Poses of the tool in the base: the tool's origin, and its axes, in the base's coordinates. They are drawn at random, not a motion.
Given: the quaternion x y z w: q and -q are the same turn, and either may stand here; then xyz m.
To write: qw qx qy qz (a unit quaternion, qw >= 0); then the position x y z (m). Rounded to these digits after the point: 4 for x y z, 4 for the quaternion.
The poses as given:
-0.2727, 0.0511, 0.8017, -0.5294, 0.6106, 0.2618, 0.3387
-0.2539, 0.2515, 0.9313, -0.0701, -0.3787, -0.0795, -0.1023
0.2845, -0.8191, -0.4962, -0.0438, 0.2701, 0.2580, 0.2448
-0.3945, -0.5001, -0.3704, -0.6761, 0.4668, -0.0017, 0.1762
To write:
0.5294, 0.2727, -0.0511, -0.8017, 0.6106, 0.2618, 0.3387
0.0701, 0.2539, -0.2515, -0.9313, -0.3787, -0.0795, -0.1023
0.0438, -0.2845, 0.8191, 0.4962, 0.2701, 0.2580, 0.2448
0.6761, 0.3945, 0.5001, 0.3704, 0.4668, -0.0017, 0.1762

